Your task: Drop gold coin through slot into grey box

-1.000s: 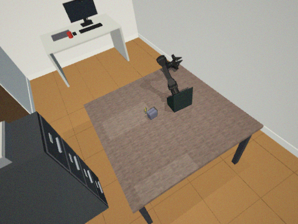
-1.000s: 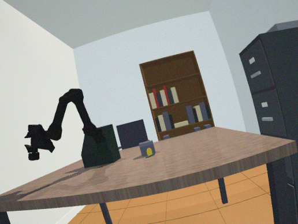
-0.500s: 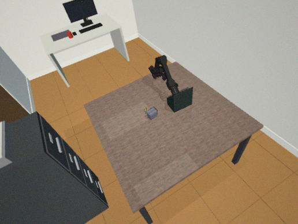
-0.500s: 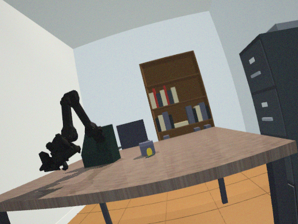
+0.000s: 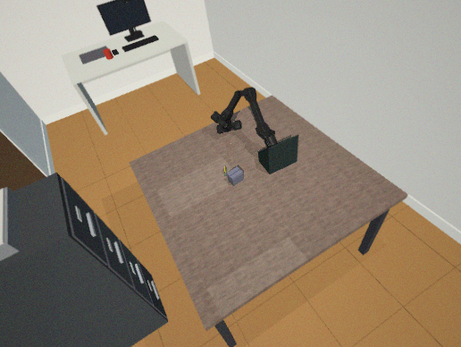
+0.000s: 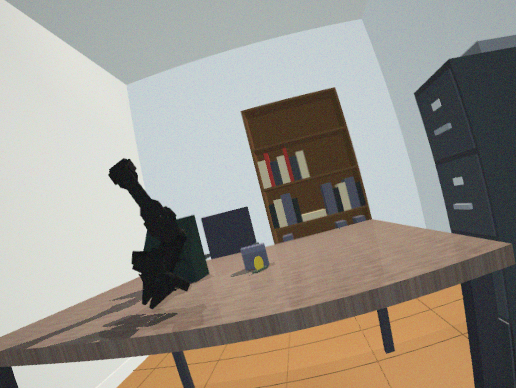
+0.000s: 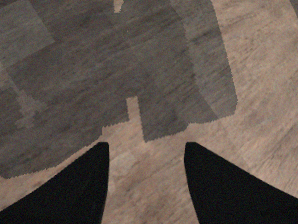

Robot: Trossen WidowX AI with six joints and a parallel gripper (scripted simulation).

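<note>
Right now the gold coin is 25 cm ahead of my gripper tip, 34 cm to the left of it and 1 cm above it.
</note>
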